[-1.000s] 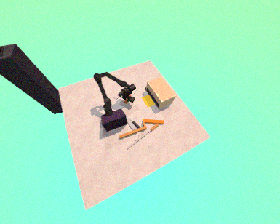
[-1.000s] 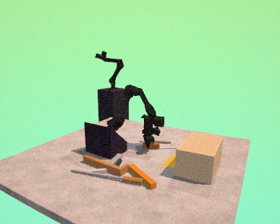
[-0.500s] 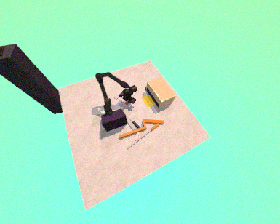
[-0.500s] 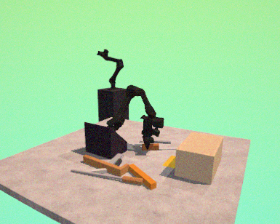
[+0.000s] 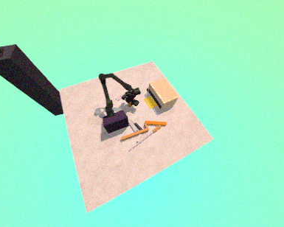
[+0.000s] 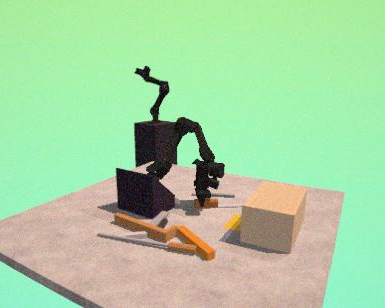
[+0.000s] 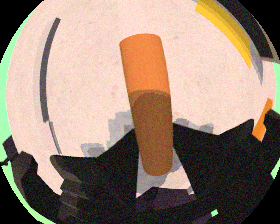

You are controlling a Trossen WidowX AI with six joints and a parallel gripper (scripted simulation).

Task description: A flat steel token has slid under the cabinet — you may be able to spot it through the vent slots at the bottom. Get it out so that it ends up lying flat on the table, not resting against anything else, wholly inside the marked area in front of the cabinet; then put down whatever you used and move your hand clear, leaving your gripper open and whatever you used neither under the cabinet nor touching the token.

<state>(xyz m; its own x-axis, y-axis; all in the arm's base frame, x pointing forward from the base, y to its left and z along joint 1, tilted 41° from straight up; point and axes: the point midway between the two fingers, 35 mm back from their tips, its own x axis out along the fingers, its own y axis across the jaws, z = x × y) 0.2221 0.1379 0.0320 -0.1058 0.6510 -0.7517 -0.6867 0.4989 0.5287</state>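
The dark-handled tool is 240 mm to the right of my gripper tip and 10 mm behind it. Round my gripper tip: orange bar (290 mm to the right, 190 mm ahead, 10 mm above).
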